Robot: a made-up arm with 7 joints.
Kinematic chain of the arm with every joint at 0, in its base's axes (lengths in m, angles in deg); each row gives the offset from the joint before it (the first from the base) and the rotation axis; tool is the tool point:
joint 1: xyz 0 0.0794 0 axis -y
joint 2: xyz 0 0.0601 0 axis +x
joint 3: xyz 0 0 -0.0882 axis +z
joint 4: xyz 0 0 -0.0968 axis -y
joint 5: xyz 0 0 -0.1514 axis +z
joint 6: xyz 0 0 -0.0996 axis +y
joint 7: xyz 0 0 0 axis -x
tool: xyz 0 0 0
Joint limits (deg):
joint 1: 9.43..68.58
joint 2: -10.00..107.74
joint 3: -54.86..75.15
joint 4: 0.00..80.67
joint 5: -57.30..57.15
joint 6: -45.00..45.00
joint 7: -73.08..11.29
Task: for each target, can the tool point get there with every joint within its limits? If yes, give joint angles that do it. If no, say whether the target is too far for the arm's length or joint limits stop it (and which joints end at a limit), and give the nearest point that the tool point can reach.
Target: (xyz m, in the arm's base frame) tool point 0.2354 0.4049 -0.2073
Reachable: yes | joints 32.98 21.58 58.07 39.57 -28.26 -34.12 -26.06
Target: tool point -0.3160 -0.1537 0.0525
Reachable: no: joint limits stop it (at a limit: joint 1, joint 2, joint 3, joint 4) | nearest point -0.2531 0.2815 0.1675 | short by 0.455 m
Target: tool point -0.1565 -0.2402 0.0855
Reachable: no: joint limits stop it (at a limit: joint 1, joint 2, joint 3, joint 4) | nearest point 0.2262 -0.0992 0.0644 | short by 0.408 m
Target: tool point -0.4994 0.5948 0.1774
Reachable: no: too far | nearest point -0.2309 0.4498 0.1354 | short by 0.308 m
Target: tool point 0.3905 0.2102 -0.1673
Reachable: yes | joints 60.40 1.11 52.82 18.21 -16.08 -16.10 -58.32
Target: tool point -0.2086 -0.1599 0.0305
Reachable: no: joint limits stop it (at a limit: joint 1, joint 2, joint 3, joint 4) | nearest point 0.1713 -0.0992 -0.1612 | short by 0.430 m
